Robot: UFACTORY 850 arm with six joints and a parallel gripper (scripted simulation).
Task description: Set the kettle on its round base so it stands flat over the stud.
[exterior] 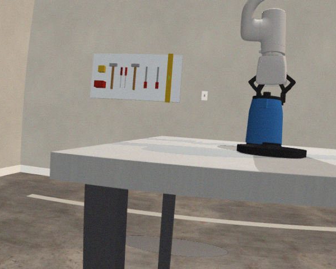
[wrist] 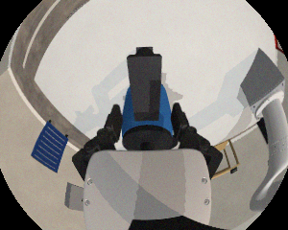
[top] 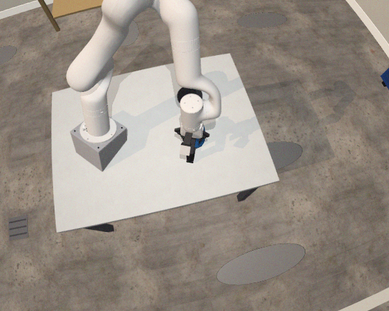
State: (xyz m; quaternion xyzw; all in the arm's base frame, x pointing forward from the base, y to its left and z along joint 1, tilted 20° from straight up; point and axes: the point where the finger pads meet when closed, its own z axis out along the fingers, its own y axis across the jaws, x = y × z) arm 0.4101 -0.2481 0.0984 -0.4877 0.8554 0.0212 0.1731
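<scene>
Right now the blue kettle is 70 mm below my hand, 30 mm to the left of it and 20 mm ahead of it. Round my hand: black round base (330 mm to the left, 150 mm below, 100 mm ahead).
</scene>
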